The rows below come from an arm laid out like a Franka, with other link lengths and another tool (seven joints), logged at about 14 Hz.
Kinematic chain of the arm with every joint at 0, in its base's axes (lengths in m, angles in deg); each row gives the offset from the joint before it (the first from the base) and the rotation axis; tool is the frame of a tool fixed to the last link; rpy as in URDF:
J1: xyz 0 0 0.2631 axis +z
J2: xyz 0 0 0 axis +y
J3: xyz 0 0 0.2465 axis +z
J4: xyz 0.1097 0 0 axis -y
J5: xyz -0.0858 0 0.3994 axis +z
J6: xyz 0 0 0 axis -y
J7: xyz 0.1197 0 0 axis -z
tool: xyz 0.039 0.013 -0.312 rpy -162.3 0 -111.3
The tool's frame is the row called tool.
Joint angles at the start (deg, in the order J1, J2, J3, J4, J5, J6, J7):
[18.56 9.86 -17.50 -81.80 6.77 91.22 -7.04]
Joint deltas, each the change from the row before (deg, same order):
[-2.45 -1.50 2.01 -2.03 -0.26 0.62 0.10]
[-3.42 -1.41 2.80 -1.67 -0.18 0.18 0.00]
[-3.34 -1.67 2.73 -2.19 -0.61 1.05 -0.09]
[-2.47 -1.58 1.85 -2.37 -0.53 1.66 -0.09]
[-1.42 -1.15 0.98 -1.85 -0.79 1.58 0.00]
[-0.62 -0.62 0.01 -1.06 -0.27 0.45 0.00]
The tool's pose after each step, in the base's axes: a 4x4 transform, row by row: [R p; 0 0 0 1], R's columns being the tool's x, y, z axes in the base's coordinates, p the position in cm. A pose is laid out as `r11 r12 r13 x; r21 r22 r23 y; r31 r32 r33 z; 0 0 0 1`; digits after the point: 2 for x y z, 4 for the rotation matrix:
-0.2385 -0.9257 0.2937 70.11; -0.9685 0.2492 -0.0012 6.15; -0.0721 -0.2847 -0.9559 25.42; 0 0 0 1
-0.2507 -0.9236 0.2901 69.60; -0.9647 0.2631 0.0039 5.22; -0.0799 -0.2789 -0.9570 25.45; 0 0 0 1
-0.2609 -0.9184 0.2975 69.32; -0.9619 0.2734 0.0005 4.08; -0.0818 -0.2860 -0.9547 25.52; 0 0 0 1
-0.2710 -0.9109 0.3112 69.26; -0.9590 0.2833 -0.0057 2.99; -0.0830 -0.3000 -0.9503 25.50; 0 0 0 1
-0.2785 -0.9038 0.3251 69.32; -0.9574 0.2883 -0.0188 2.00; -0.0767 -0.3164 -0.9455 25.44; 0 0 0 1
-0.2889 -0.9006 0.3248 69.12; -0.9545 0.2970 -0.0255 1.12; -0.0735 -0.3174 -0.9454 25.24; 0 0 0 1

